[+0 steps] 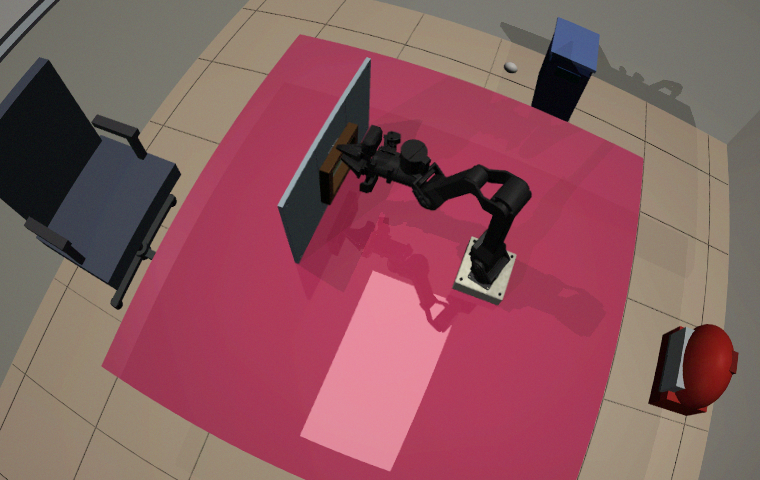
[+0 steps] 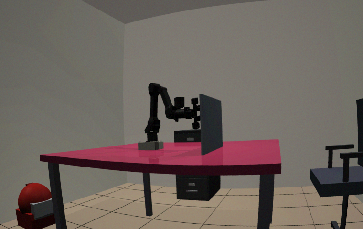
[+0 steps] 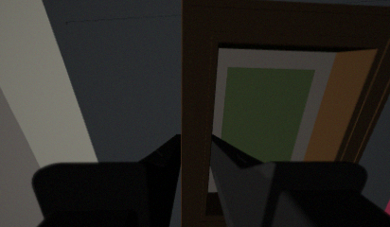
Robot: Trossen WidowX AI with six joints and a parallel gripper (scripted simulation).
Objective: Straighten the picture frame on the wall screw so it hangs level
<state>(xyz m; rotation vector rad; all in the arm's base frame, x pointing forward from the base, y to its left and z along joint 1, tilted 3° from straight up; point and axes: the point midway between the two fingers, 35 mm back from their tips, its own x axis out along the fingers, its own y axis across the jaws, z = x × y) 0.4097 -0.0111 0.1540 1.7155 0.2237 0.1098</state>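
Right now my gripper tip is 5 cm above the brown wooden picture frame. From my gripper tip the other things lie so: wall panel 2 cm ahead, 1 cm to the right, 7 cm below.
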